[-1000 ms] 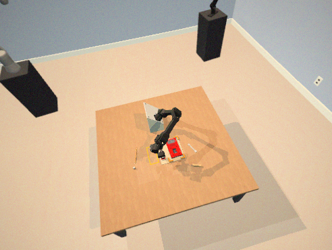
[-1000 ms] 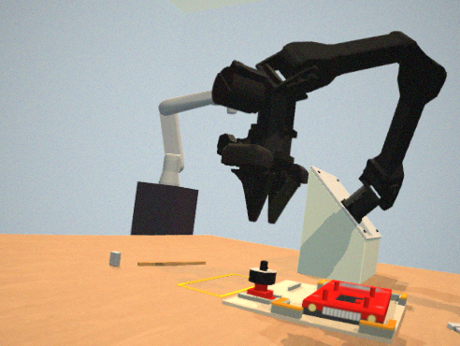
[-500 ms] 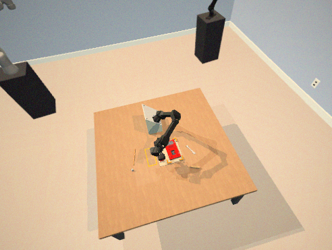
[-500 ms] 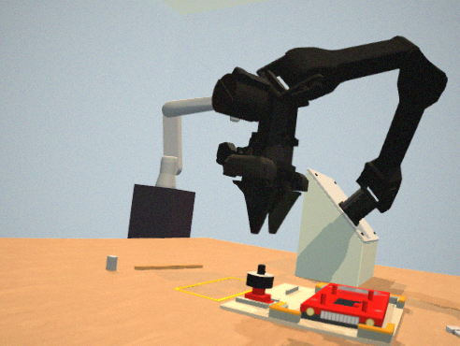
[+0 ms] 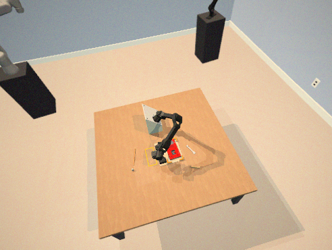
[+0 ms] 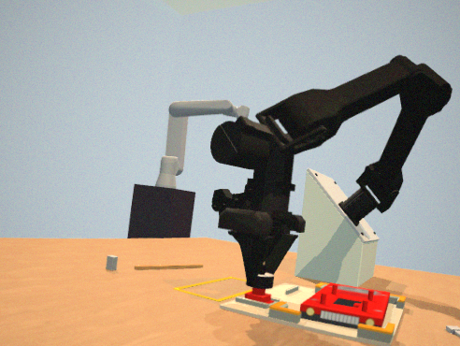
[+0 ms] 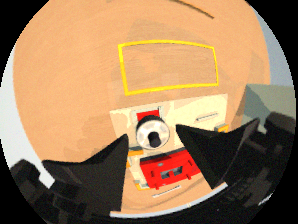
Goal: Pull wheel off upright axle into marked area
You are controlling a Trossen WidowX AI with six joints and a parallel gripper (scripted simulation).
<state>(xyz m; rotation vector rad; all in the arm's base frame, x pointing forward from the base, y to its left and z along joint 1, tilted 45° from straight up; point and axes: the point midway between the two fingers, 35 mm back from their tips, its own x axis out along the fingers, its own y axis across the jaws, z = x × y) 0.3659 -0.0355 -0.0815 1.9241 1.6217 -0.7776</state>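
The black wheel lies right at my gripper tip. The rest, counted from my gripper tip: thin wooden stick 23 cm to the right, 14 cm behind, 4 cm below; pale plate 10 cm to the left, 5 cm behind, 3 cm below.
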